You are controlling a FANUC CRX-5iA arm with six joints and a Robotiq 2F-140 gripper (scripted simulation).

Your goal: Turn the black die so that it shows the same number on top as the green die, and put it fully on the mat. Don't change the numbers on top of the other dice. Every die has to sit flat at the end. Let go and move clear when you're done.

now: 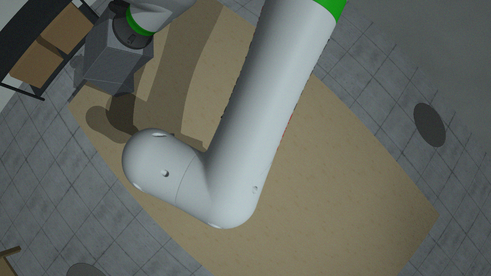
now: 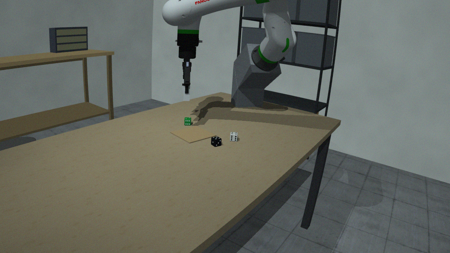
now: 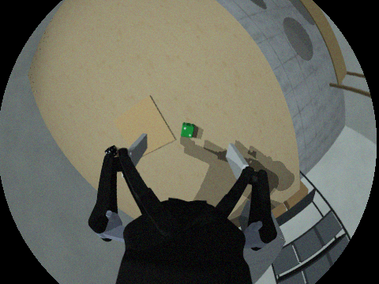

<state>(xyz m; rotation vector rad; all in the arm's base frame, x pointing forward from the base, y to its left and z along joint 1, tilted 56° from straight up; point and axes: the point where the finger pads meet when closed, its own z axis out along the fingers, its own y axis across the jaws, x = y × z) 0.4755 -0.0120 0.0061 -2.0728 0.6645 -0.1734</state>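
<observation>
Now: hand 27 cm to the right of the black die and 13 cm above it. The rest, counted from my hand: white die (25 cm to the left, 13 cm below, 9 cm behind); then green die (13 cm below, 1 cm to the left, 1 cm behind); then tan mat (14 cm below, 13 cm to the left, 3 cm ahead).
</observation>
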